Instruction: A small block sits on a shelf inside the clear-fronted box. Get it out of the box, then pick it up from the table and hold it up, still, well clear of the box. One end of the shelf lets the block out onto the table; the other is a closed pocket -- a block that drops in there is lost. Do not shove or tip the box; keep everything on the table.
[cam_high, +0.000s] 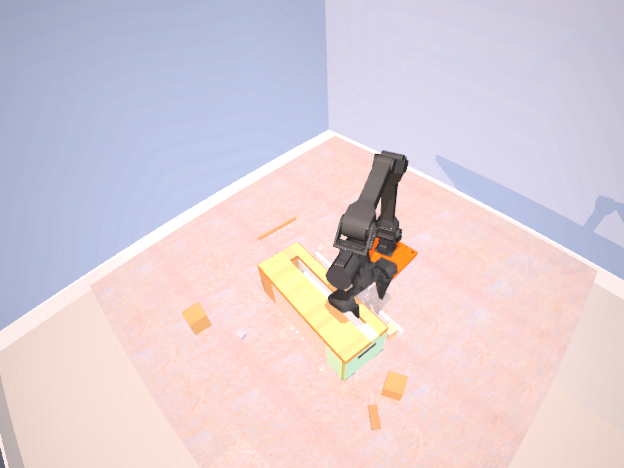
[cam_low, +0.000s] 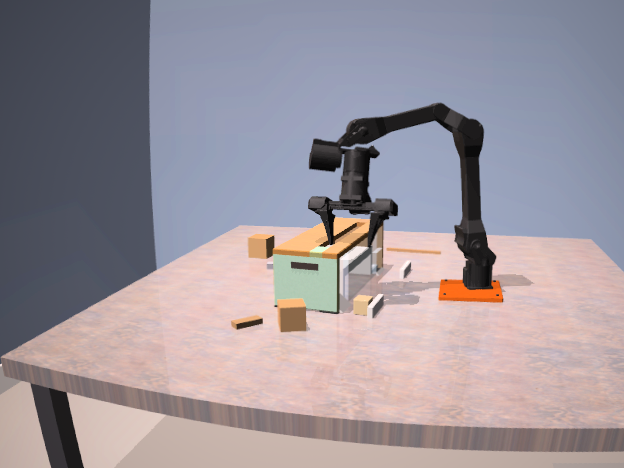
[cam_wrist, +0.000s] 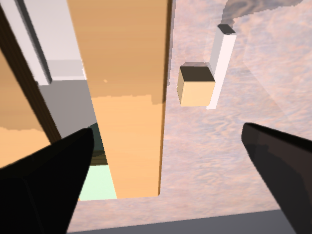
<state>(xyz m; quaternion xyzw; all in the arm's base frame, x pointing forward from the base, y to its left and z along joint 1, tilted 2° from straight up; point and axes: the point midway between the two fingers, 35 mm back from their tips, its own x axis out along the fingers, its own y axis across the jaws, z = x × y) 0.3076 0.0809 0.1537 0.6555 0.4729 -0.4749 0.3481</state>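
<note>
The tan block is 30 mm behind my gripper tip, 60 mm to the left of it and 110 mm below it. Also, from my gripper tip: box (120 mm to the right, 70 mm below); then thin stick (200 mm behind, 470 mm to the right, 130 mm below).
</note>
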